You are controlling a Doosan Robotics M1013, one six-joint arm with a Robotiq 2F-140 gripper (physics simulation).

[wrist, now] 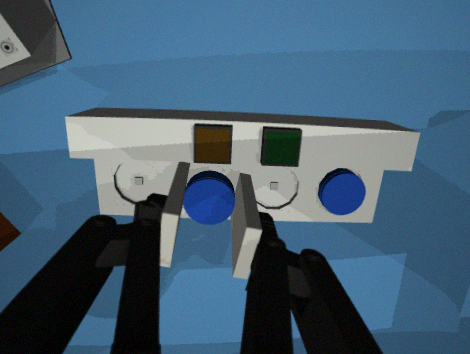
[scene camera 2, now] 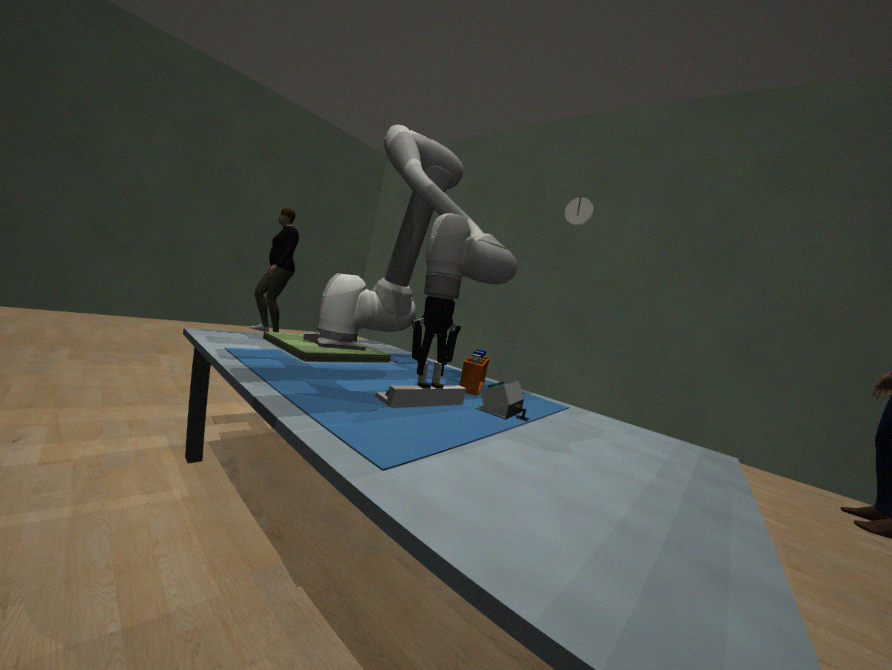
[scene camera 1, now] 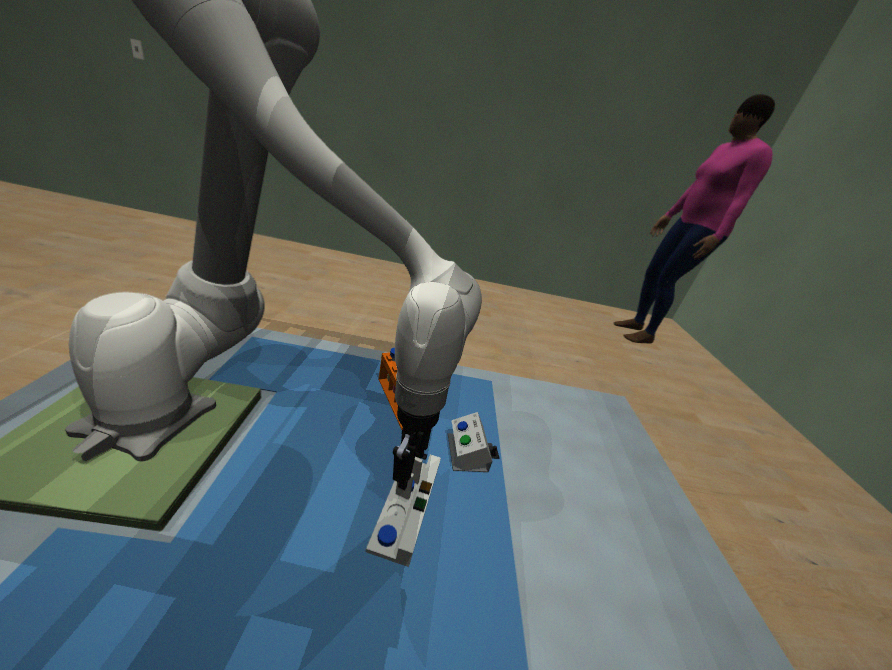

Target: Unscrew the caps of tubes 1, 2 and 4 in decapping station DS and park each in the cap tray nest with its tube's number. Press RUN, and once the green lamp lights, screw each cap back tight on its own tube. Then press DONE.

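Seen in the pictures: gripper, fingertip midpoint: [wrist: 211, 187] [scene camera 1: 407, 487]; arm's base, origin of the base link: [scene camera 2: 335, 344] [scene camera 1: 148, 417].
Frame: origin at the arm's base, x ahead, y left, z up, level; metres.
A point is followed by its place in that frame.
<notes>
My gripper [scene camera 1: 404, 469] [scene camera 2: 429, 382] {x 0.571, y 0.042, z 0.003 m} [wrist: 211, 187] {x 0.571, y 0.042, z 0.003 m} is shut on a blue cap [wrist: 209, 198] {x 0.569, y 0.042, z 0.017 m}. It holds the cap low over the white cap tray [scene camera 1: 408, 552] {x 0.615, y -0.089, z 0.017 m} [scene camera 2: 424, 398] {x 0.620, y -0.002, z -0.005 m} [wrist: 111, 137] {x 0.606, y 0.103, z 0.019 m}, at the second nest from the left in the wrist view. Another blue cap [scene camera 1: 386, 535] {x 0.566, y -0.061, z -0.006 m} [wrist: 342, 193] {x 0.568, y -0.056, z -0.006 m} sits in the tray's end nest. Two nests [wrist: 120, 186] {x 0.559, y 0.113, z -0.020 m} [wrist: 292, 191] {x 0.562, y -0.021, z -0.020 m} stand empty. The orange decapping station [scene camera 1: 388, 382] {x 0.401, y 0.377, z -0.022 m} [scene camera 2: 474, 375] {x 0.537, y 0.236, z 0.034 m} stands behind the arm, mostly hidden by the wrist. The grey button box [scene camera 1: 470, 444] {x 0.674, y 0.176, z 0.041 m} [scene camera 2: 503, 400] {x 0.718, y 0.169, z 0.019 m}, with a blue and a green button, lies to the right of the tray.
The tray carries an amber square [wrist: 212, 143] {x 0.608, y 0.041, z 0.027 m} and a dark green square [wrist: 281, 146] {x 0.608, y 0.001, z 0.027 m}. A person in pink [scene camera 1: 709, 206] stands on the floor at the far right. Another person in black [scene camera 2: 277, 269] stands behind the table. The robot base sits on a green plate [scene camera 1: 151, 479] {x 0.129, y -0.114, z 0.001 m}.
</notes>
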